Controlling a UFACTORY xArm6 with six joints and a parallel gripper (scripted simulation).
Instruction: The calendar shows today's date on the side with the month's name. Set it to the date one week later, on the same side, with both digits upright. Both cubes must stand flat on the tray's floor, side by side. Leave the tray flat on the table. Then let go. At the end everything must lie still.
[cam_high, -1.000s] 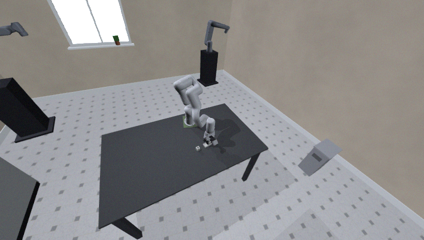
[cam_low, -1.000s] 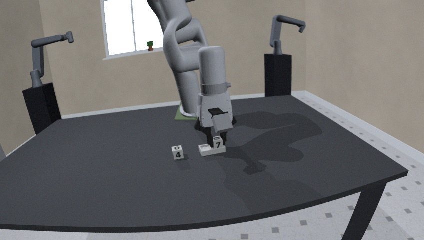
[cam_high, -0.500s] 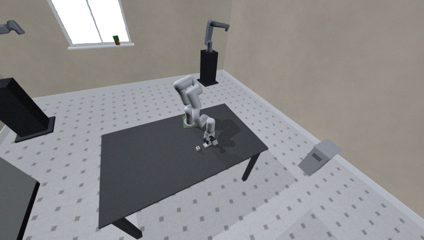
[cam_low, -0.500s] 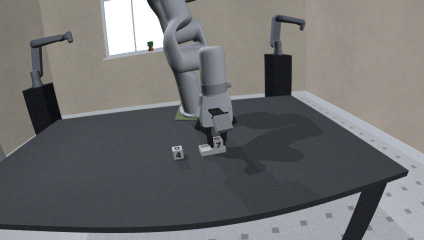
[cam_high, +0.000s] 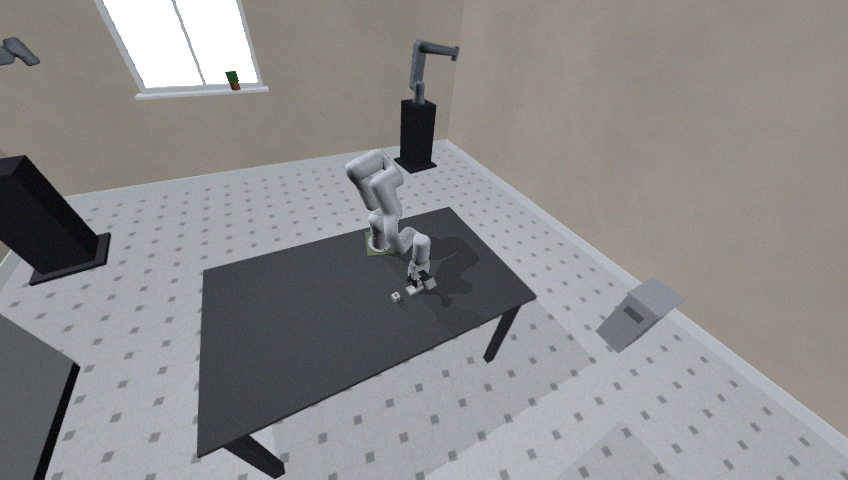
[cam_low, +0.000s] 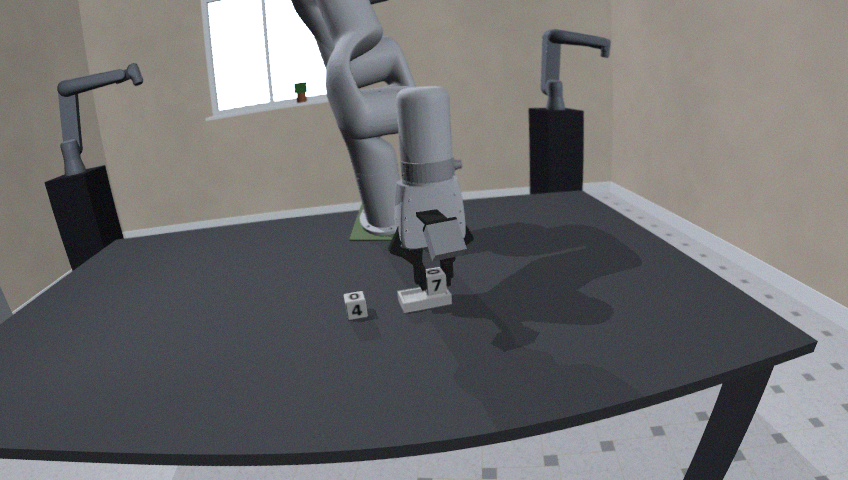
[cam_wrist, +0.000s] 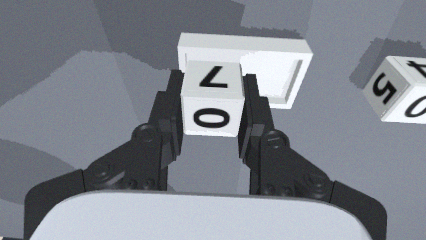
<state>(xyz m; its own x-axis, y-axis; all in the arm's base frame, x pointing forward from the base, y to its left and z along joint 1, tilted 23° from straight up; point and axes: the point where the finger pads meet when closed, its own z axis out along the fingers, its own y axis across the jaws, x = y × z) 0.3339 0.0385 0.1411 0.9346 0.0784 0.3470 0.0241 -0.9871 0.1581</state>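
Now: hand 4 cm above the white calendar tray and 2 cm to the left of it.
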